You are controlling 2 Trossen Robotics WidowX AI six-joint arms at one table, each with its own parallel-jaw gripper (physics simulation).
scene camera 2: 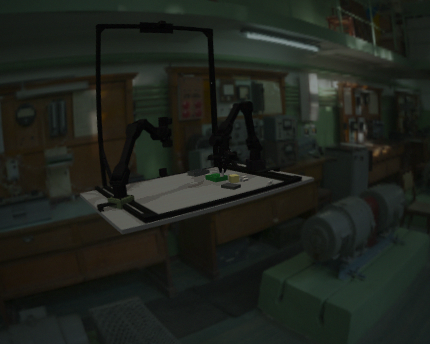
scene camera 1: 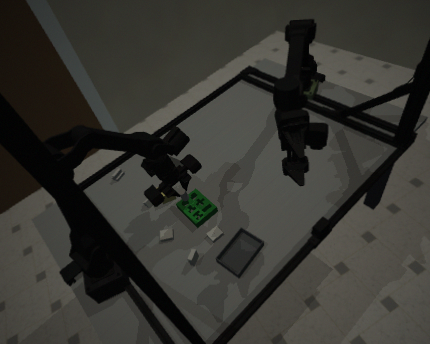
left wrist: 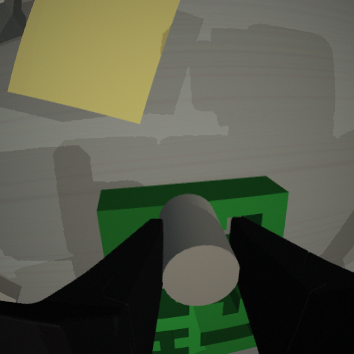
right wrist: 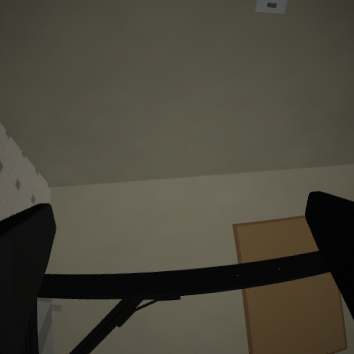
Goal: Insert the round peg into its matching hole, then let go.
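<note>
My left gripper (scene camera 1: 183, 195) (scene camera 2: 221, 169) (left wrist: 196, 229) is shut on the grey round peg (left wrist: 197, 246) (scene camera 1: 184, 196). It holds the peg upright, with the lower end over the near corner of the green hole board (scene camera 1: 198, 209) (scene camera 2: 216, 177) (left wrist: 130, 218). The hole under the peg is hidden by the peg itself. Whether the peg's tip is inside a hole, I cannot tell. My right gripper (scene camera 1: 299, 177) (scene camera 2: 165, 136) is open and empty, high above the table's far side; its wrist view shows only the wall and ceiling.
A yellow block (left wrist: 95, 56) (scene camera 2: 233, 177) lies beside the board. Small pale blocks (scene camera 1: 166, 234) (scene camera 1: 214, 233) (scene camera 1: 192, 256) (scene camera 1: 118, 175) and a shallow dark tray (scene camera 1: 240, 252) (scene camera 2: 231, 185) lie on the table. A black frame (scene camera 1: 278, 273) rims the table.
</note>
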